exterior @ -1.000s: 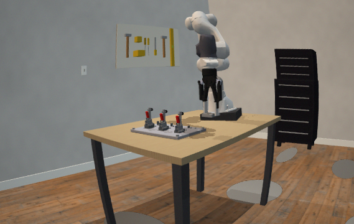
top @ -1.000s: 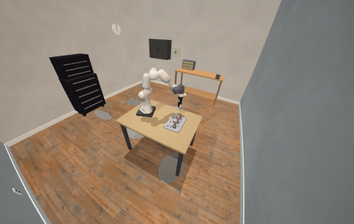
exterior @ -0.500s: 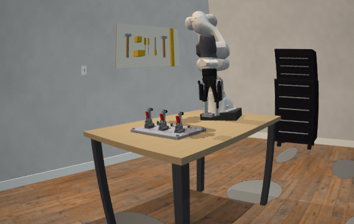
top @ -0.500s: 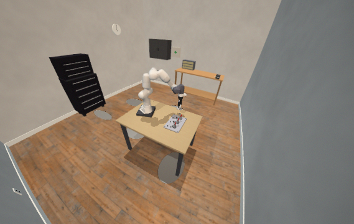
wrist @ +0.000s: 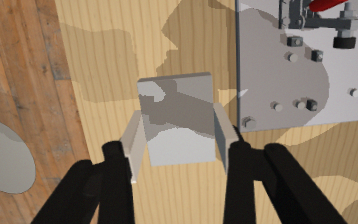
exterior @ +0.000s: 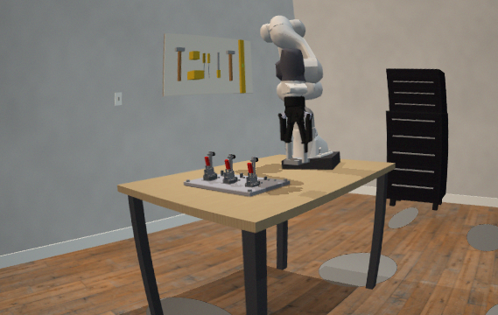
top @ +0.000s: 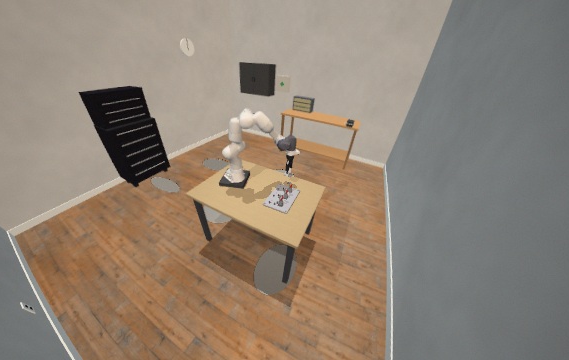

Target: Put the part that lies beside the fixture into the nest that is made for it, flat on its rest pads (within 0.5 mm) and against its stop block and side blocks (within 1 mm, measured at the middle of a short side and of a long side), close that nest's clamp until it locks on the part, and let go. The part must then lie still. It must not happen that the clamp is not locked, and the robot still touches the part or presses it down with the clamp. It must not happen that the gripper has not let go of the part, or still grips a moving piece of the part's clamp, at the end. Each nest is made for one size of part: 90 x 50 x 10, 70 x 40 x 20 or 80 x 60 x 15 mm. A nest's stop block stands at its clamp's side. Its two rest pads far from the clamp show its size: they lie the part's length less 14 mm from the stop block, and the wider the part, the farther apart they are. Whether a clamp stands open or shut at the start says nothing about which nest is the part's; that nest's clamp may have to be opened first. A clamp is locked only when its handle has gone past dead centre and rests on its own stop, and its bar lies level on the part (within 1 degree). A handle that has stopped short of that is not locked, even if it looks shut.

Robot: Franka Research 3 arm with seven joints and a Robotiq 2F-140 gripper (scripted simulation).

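Now: the grey part 3 cm below my hand. Round my hand: grey fixture plate 9 cm ahead, 24 cm to the right, 12 cm below; clamp 13 cm ahead, 34 cm to the right, 6 cm below.
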